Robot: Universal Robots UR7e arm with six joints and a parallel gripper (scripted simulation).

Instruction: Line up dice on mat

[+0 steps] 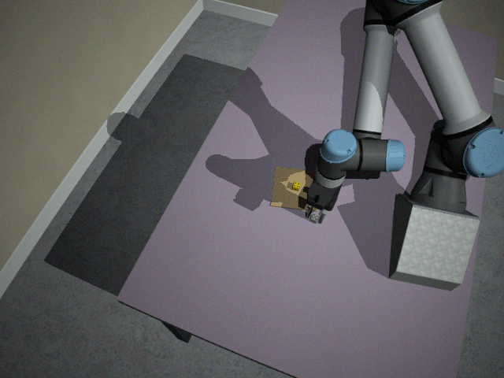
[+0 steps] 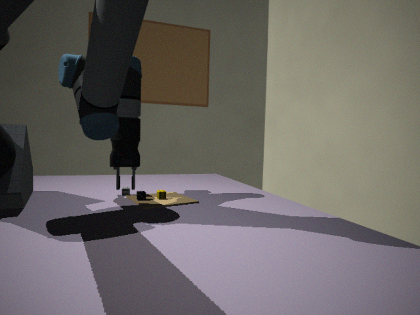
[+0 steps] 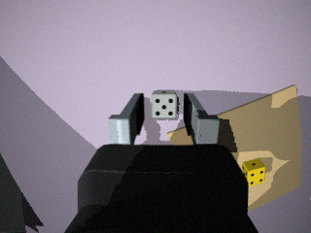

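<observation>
The white die is 2 cm below my hand. From my hand the other things lie so: tan mat: 7 cm ahead, 9 cm to the right, 3 cm below; yellow die: 7 cm ahead, 9 cm to the right, 2 cm below; black die: 2 cm ahead, 9 cm to the right, 2 cm below.
</observation>
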